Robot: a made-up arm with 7 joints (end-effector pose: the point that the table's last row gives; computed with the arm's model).
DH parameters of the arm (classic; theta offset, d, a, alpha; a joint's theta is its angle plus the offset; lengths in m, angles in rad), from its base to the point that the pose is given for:
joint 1: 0 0.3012 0 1.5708
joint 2: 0 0.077 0 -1.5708
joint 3: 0 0.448 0.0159 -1.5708
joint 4: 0 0.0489 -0.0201 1.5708
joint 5: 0 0.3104 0 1.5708
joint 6: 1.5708 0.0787 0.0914 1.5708
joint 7: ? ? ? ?
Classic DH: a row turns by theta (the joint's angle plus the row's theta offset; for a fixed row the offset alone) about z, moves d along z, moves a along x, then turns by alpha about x.
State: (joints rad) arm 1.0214 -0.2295 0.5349 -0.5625 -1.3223 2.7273 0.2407
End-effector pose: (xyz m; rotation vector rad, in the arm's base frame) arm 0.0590 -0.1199 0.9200 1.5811 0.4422 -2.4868
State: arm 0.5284 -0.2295 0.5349 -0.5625 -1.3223 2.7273 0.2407
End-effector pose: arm -0.0047 -0.1335 0.9200 -1.5999 -0.0420 2.4084
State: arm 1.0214 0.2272 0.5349 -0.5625 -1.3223 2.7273 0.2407
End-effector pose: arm -0.0796 -0.3464 0.8251 -1.9688 -0.9237 2.2508
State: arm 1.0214 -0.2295 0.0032 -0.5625 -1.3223 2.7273 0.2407
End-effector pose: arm -0.0307 -0.0526 0.9175 -1.7273 0.0666 2.3528
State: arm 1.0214 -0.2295 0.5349 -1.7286 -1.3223 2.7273 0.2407
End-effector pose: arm 0.0256 -0.1713 0.6451 -1.3644 -1.4621 1.6447
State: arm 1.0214 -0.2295 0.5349 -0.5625 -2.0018 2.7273 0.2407
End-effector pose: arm 0.0125 -0.0843 0.9387 -1.2488 0.1183 2.4775
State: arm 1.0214 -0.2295 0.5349 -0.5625 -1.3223 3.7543 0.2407
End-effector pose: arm 0.1473 -0.1002 0.9146 -2.6209 -0.2116 1.4800
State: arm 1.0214 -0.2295 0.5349 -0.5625 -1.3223 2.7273 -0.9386
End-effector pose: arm 0.0590 -0.1199 0.9200 -0.9058 -1.0572 1.8666
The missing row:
joint 7: 0 0.0125 0 0
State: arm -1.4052 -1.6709 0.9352 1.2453 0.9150 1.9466 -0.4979
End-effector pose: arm 0.1962 -0.5011 0.0214 -1.2564 2.3560 -0.8568
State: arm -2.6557 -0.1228 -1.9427 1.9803 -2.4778 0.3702 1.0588
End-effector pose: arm -0.2417 0.4356 0.6386 0.4413 1.1397 2.4577
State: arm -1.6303 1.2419 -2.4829 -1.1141 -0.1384 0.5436 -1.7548
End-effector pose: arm 0.1934 0.4317 0.7445 -0.5727 -1.6297 -2.3857
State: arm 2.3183 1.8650 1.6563 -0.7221 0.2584 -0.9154 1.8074
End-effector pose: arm 0.6767 -0.3810 0.0985 0.6416 -1.6191 0.1430
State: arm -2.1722 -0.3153 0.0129 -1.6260 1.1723 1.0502 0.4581
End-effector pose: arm 0.0019 0.2334 0.8396 0.8753 1.0932 1.9631
